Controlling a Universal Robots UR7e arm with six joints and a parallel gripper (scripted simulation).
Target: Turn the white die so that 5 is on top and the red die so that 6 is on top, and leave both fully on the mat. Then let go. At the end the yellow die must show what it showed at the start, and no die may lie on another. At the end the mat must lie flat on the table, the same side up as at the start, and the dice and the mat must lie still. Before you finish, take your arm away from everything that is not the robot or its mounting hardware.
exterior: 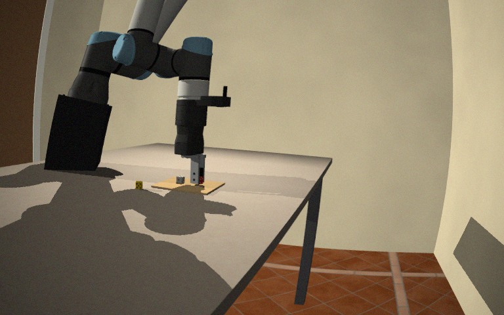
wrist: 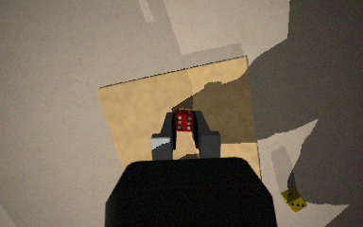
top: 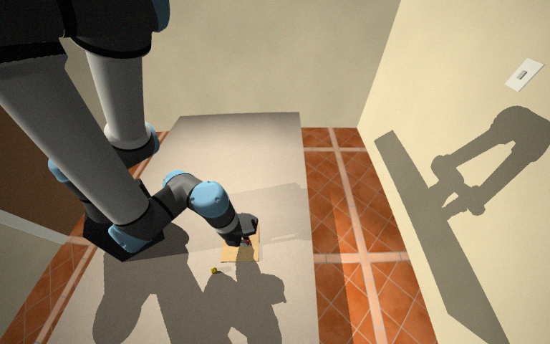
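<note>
Right now my hand is 10 mm above the red die. From my hand the other things lie so: white die: 50 mm behind, 20 mm below, 10 mm to the left; yellow die: 120 mm behind, 90 mm to the right, 20 mm below; tan mat: 30 mm below, 20 mm behind, 10 mm to the left.
</note>
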